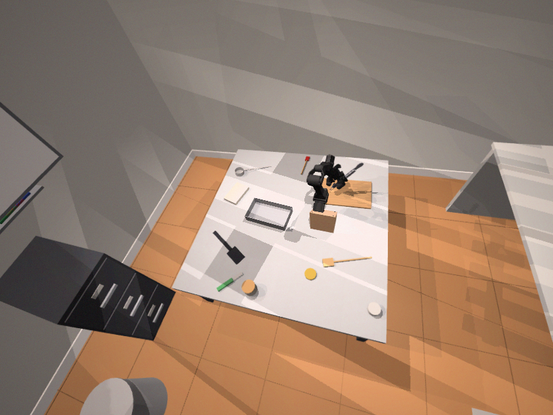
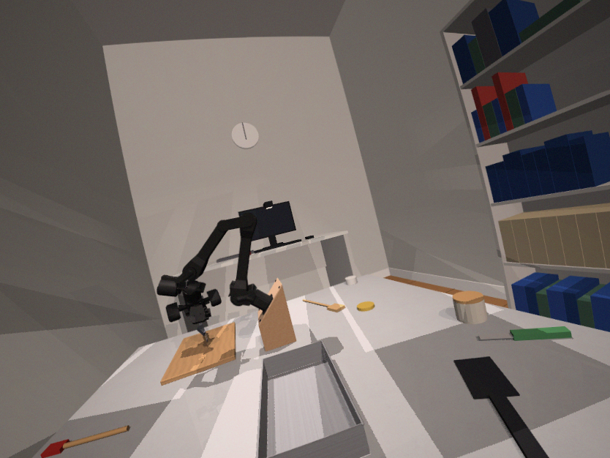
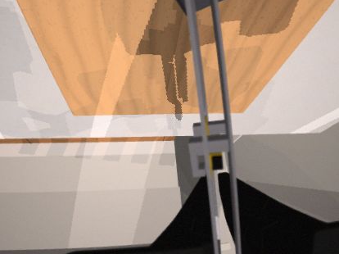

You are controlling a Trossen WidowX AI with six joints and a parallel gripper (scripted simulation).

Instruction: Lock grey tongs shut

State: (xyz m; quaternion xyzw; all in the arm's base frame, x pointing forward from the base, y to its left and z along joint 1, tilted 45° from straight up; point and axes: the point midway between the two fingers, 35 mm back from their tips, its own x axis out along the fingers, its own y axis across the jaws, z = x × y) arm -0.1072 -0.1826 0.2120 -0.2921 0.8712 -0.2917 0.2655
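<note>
Right now the wooden board is 14 cm below my gripper tip. Also, from my gripper tip: red spatula (37 cm ahead, 24 cm to the right, 14 cm below); roasting tin (49 cm ahead, 32 cm to the left, 12 cm below); yellow disc (66 cm to the left, 14 cm below, 9 cm ahead).
</note>
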